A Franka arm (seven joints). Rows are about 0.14 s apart.
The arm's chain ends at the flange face. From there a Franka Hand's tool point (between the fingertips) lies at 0.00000 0.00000 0.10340 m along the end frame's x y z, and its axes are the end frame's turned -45 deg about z.
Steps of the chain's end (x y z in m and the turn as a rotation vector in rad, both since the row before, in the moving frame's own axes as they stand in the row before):
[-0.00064 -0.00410 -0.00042 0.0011 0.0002 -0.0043]
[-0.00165 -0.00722 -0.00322 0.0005 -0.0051 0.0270]
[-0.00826 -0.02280 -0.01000 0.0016 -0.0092 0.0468]
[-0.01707 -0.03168 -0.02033 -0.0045 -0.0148 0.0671]
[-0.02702 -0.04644 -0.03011 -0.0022 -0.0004 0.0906]
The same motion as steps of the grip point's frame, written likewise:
[0.00254 -0.00342 -0.00042 0.0006 0.0009 -0.0043]
[0.00361 -0.00669 -0.00322 0.0040 -0.0033 0.0270]
[0.00974 -0.02277 -0.01000 0.0076 -0.0054 0.0468]
[0.00895 -0.03527 -0.02034 0.0073 -0.0136 0.0671]
[0.01354 -0.05182 -0.03011 -0.0013 -0.0018 0.0906]

